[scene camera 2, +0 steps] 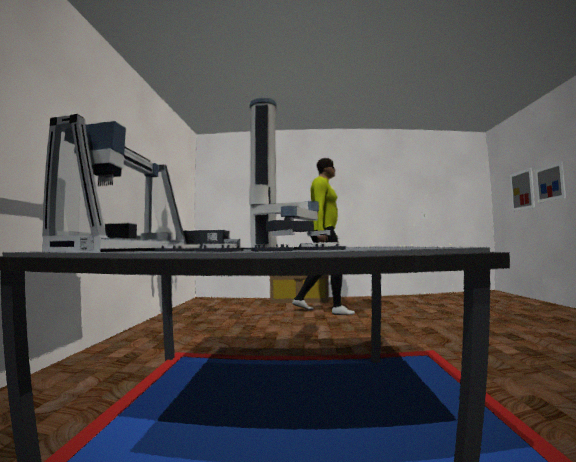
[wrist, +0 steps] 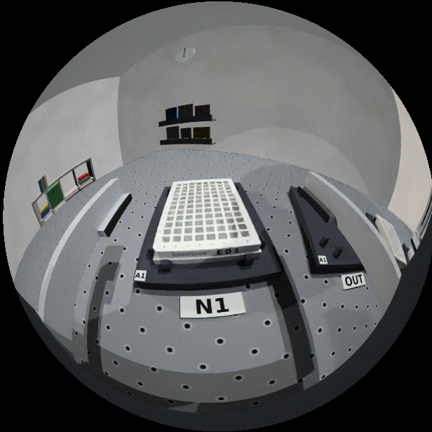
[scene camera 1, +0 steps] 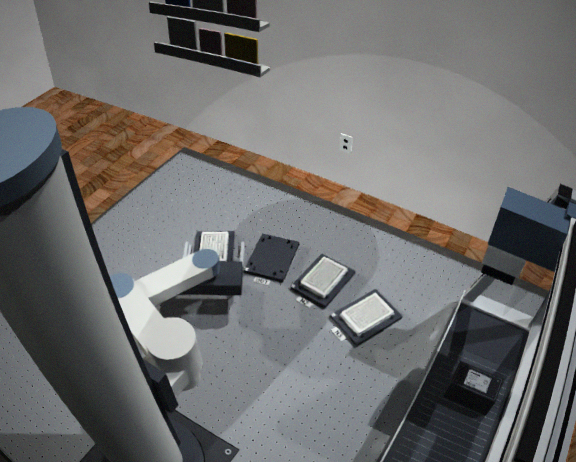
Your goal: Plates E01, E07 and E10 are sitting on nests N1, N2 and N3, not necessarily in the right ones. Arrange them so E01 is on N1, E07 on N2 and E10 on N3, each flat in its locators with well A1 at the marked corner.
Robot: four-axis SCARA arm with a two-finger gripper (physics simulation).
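Frame: origin at the arm's base, x ahead, y left, z up, level; metres.
Seen in the pictures: gripper, fingertip midpoint: (scene camera 2: 311, 232) (scene camera 1: 215, 243).
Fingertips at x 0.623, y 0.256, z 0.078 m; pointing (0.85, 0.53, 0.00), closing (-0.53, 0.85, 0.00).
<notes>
Pixels of each thing's middle, then the offset from my fingertips to it. "pt": a spot on its surface instead.
- White plate E01, body centre: (scene camera 1: 213, 247) (scene camera 2: 318, 244) 0.046 m down, 0.019 m ahead, 0.026 m left
- nest N2, surface spot: (scene camera 1: 325, 301) pt 0.053 m down, 0.019 m ahead, 0.362 m right
- nest N3, surface spot: (scene camera 1: 357, 340) pt 0.053 m down, 0.055 m back, 0.499 m right
- dark OUT nest, body centre: (scene camera 1: 272, 255) (scene camera 2: 270, 247) 0.054 m down, 0.092 m ahead, 0.141 m right
- gantry machine, surface spot: (scene camera 2: 105, 150) pt 0.307 m up, 0.163 m ahead, 0.746 m right
White plate E01 (scene camera 1: 214, 243) (wrist: 207, 215) lies on nest N1 (wrist: 207, 278), within its locators, and looks level. Its E01 label faces the wrist camera. The nest's A1 tag is at its near left corner; the plate's well A1 cannot be made out. My gripper (scene camera 1: 215, 250) (wrist: 217, 178) is open and empty, low down, with one finger on each side of E01 and gaps between. One pale plate (scene camera 1: 324, 276) lies on nest N2 (scene camera 1: 325, 301), another pale plate (scene camera 1: 367, 312) on nest N3 (scene camera 1: 357, 340). Their names cannot be read.
The dark OUT nest (scene camera 1: 272, 257) (wrist: 319, 225) holds no plate and stands between N1 and N2, close outside my right finger. A gantry machine (scene camera 2: 105, 150) with a deck stands beyond N3. A person (scene camera 2: 325, 200) in yellow-green is behind the table (scene camera 2: 300, 262).
</notes>
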